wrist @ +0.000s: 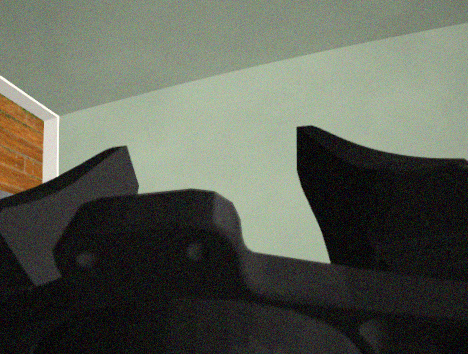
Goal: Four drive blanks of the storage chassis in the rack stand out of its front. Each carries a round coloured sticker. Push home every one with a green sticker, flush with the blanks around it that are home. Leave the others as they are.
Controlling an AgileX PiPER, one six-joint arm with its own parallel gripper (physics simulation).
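My gripper point(213, 157) is open, its two black fingers wide apart, one at the left and one at the right of the wrist view, with no object between them. The pale green wall shows through the gap. The storage chassis, the rack, the drive blanks and their coloured stickers do not show in this view. The dark gripper body fills the lower part of the picture.
A pale green wall point(225, 110) stands beyond the fingers, with a darker grey-green surface point(175, 40) above it. At the left edge is a white frame point(51, 150) around an orange-brown brick-like or plank-like surface point(20, 135), partly cut off.
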